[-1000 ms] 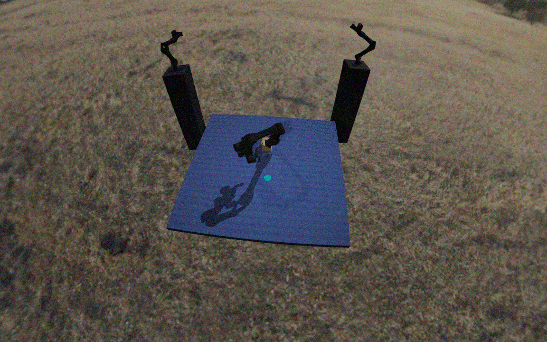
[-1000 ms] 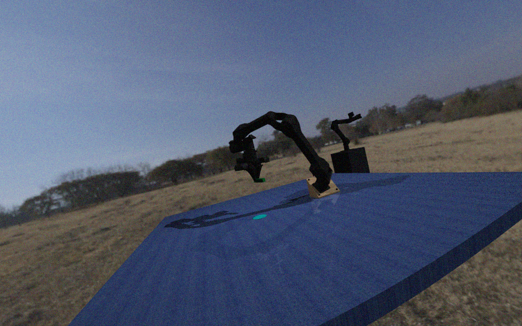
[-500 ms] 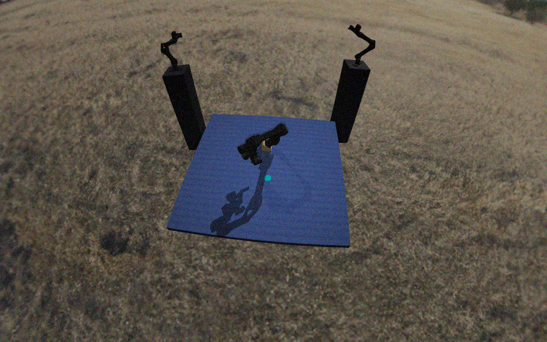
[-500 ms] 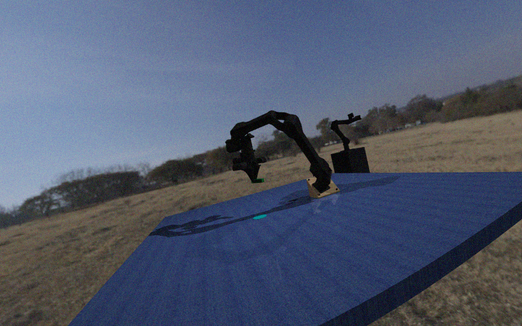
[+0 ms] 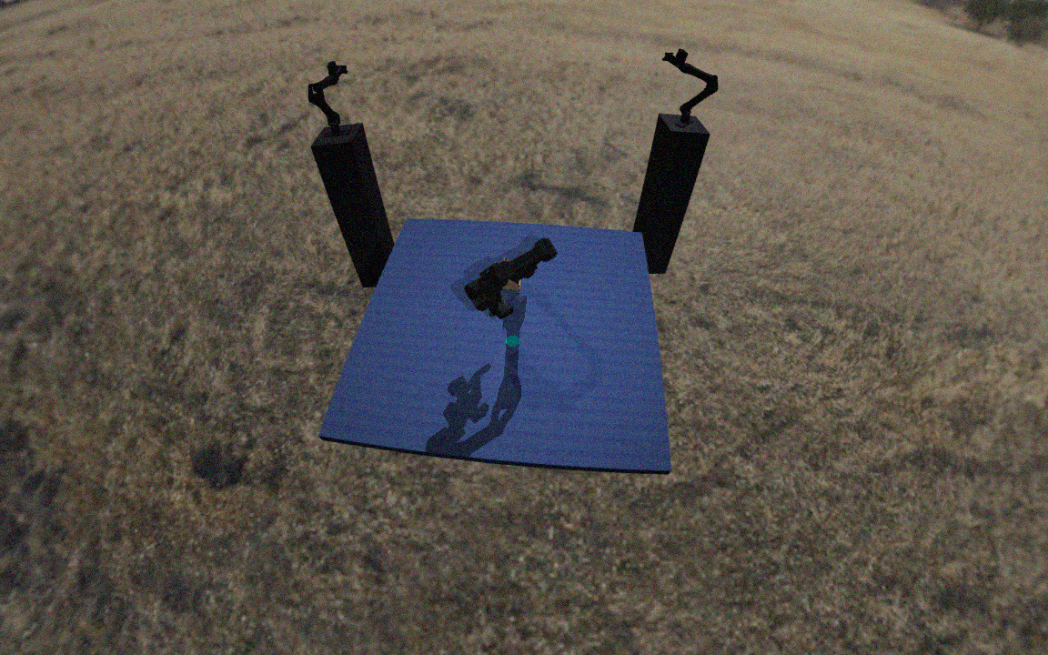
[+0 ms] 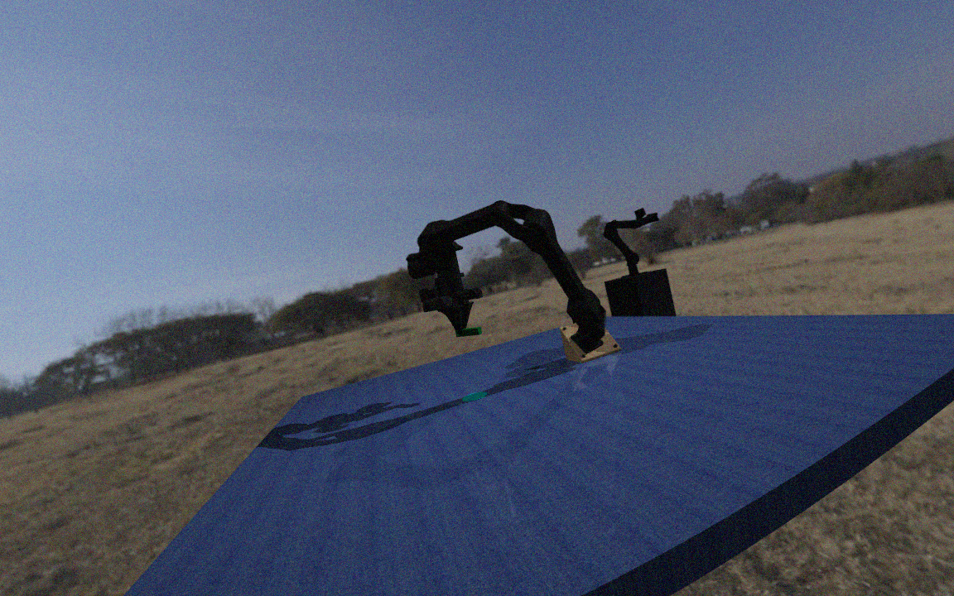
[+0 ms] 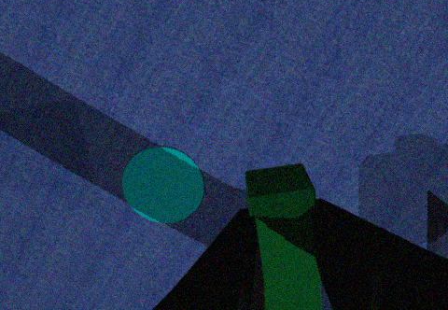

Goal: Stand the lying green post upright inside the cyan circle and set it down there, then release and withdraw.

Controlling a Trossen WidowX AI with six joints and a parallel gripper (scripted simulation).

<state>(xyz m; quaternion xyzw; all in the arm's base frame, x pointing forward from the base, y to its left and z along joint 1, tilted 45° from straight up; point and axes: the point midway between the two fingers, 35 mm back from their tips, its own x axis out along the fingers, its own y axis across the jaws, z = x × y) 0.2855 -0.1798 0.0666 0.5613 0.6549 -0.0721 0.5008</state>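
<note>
Now: the cyan circle 3 cm ahead of my gripper tip, 7 cm to the left of it and 14 cm below it. From my gripper tip the other things lie so: green post: 1 cm behind, 2 cm to the left.
</note>
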